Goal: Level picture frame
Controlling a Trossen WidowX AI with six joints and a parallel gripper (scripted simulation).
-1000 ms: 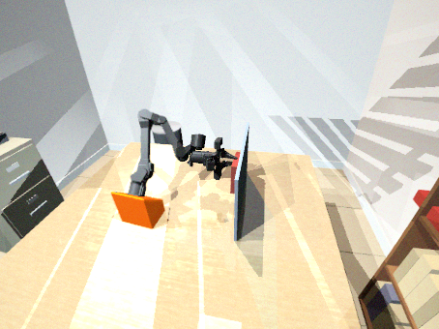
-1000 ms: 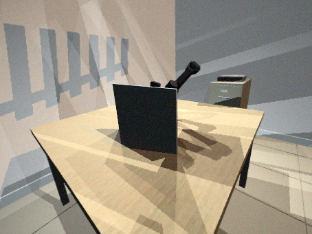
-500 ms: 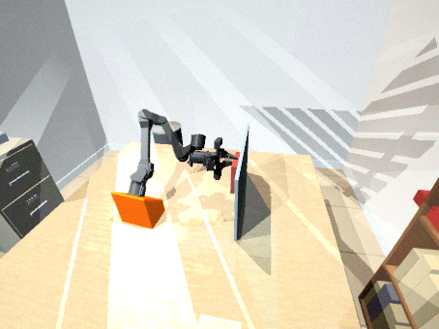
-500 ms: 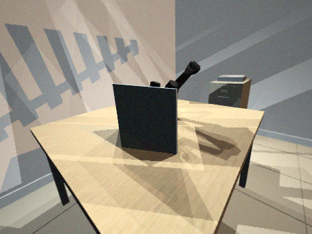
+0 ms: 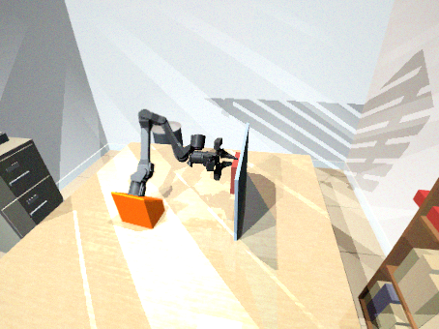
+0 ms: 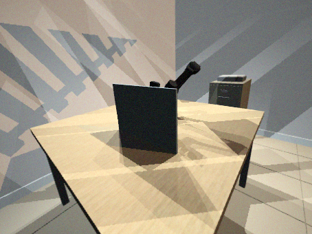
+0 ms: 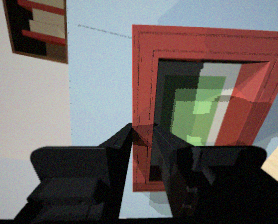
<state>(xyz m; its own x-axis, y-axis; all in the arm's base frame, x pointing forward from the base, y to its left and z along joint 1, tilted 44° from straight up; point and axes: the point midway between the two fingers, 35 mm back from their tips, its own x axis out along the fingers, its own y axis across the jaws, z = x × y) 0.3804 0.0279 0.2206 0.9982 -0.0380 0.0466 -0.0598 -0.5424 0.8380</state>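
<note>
The red picture frame lies 5 cm below my gripper tip and 1 cm to the right of it. Round my gripper tip: pale blue wall panel: 7 cm below, 2 cm ahead.
</note>
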